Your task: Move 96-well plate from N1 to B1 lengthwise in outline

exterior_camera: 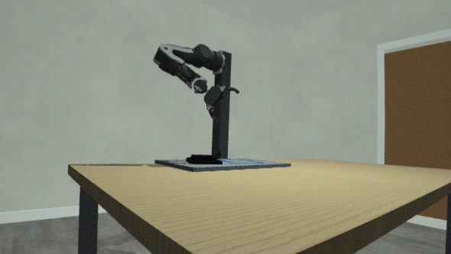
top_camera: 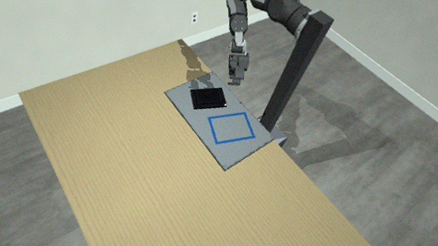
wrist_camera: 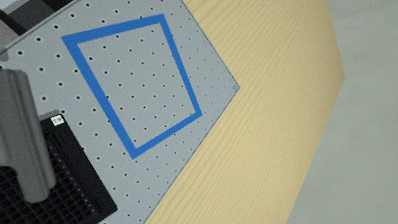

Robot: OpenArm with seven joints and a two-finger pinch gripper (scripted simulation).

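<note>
Right now my hand is 14 cm to the left of the black 96-well plate and 21 cm above it. The rest, counted from my hand: black plate nest N1: 14 cm to the right, 23 cm below.
</note>
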